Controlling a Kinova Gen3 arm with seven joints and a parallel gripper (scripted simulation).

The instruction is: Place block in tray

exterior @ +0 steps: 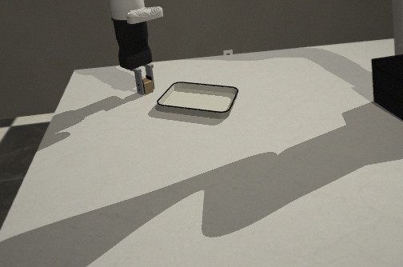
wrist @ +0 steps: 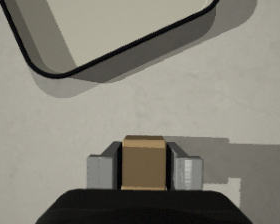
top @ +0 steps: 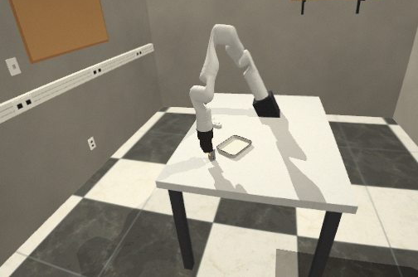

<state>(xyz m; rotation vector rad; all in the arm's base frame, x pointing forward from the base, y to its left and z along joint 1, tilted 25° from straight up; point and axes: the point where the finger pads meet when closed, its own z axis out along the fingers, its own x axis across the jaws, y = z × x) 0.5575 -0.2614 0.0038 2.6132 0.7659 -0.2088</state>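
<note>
The tan block lies 1 cm below my hand. From my hand the other things lie so: white tray 11 cm behind, 10 cm to the left, 1 cm below.
</note>
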